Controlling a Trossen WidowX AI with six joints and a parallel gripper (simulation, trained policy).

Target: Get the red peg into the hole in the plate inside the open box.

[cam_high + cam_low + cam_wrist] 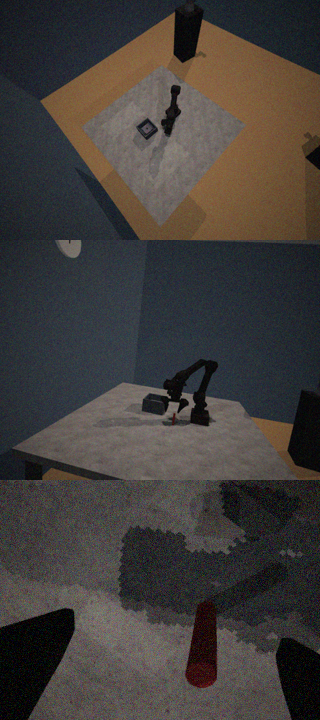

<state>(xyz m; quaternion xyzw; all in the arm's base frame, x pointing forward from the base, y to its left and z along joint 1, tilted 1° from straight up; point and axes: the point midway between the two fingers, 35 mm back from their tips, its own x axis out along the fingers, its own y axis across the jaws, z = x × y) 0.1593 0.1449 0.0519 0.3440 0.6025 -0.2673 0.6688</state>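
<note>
Now: gripper tip 4 cm above the red peg, 2 cm past it and 1 cm to the right of it. Round my gripper tip: plate (18 cm ahead, 15 cm to the right, 3 cm below); dark box (18 cm ahead, 15 cm to the right, 5 cm below).
</note>
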